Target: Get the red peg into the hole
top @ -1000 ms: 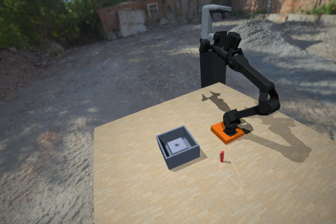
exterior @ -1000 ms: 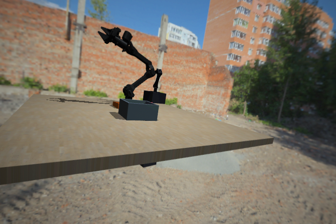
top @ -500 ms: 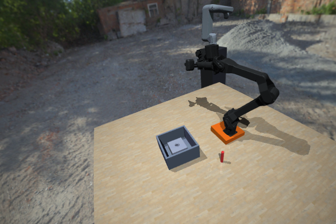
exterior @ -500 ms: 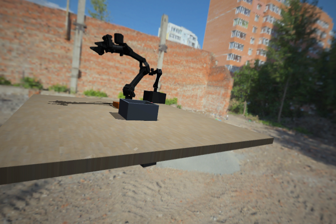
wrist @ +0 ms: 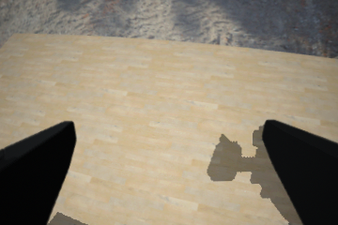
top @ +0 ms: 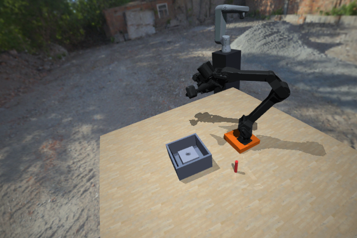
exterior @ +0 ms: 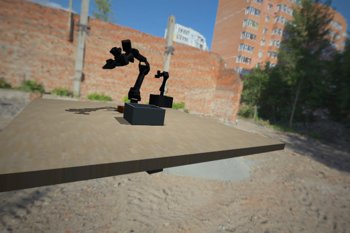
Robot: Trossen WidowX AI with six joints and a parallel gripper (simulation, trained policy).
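Right now the red peg is 390 mm to the left of my gripper tip, 250 mm below it and 30 mm ahead of it. Also, from my gripper tip: pale plate (250 mm below, 180 mm to the left, 180 mm ahead); grey box (270 mm below, 180 mm to the left, 180 mm ahead).
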